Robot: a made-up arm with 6 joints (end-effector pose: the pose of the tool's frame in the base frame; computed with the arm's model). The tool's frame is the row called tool.
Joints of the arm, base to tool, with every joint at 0 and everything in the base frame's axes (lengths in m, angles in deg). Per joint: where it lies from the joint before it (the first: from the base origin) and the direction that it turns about. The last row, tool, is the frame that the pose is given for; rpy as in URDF.
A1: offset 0 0 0.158 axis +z
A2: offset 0 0 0 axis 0.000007 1 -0.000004
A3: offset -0.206 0 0.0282 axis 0.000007 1 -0.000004
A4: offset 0.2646 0 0.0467 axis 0.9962 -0.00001 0.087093
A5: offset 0 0 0 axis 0.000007 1 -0.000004
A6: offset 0.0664 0 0.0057 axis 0.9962 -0.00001 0.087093
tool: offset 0 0 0 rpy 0 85 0
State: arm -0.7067 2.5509 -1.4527 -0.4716 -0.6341 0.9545
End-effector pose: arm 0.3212 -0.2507 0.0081 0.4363 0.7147 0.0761 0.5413
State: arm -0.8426 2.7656 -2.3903 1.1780 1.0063 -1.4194
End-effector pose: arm 0.3671 -0.3335 0.1231 -0.0140 0.8549 0.1117 0.5065
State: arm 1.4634 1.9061 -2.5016 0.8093 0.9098 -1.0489
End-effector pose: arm -0.0013 0.3440 0.5279 -0.6855 0.2186 0.5030 0.4789
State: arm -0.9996 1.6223 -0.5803 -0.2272 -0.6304 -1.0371
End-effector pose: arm 0.1560 -0.2265 0.1355 -0.1285 0.8045 -0.4932 0.3050
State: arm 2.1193 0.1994 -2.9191 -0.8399 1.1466 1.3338
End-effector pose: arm 0.2833 -0.3769 0.3395 0.3655 0.1072 0.9246 0.0077
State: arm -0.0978 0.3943 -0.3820 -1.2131 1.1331 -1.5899
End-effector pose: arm 0.1094 -0.0676 0.2876 0.6150 -0.5139 0.5282 0.2805
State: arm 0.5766 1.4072 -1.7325 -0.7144 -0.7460 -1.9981
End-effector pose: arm 0.2029 0.1673 0.5456 -0.2638 -0.2199 -0.7520 0.5627
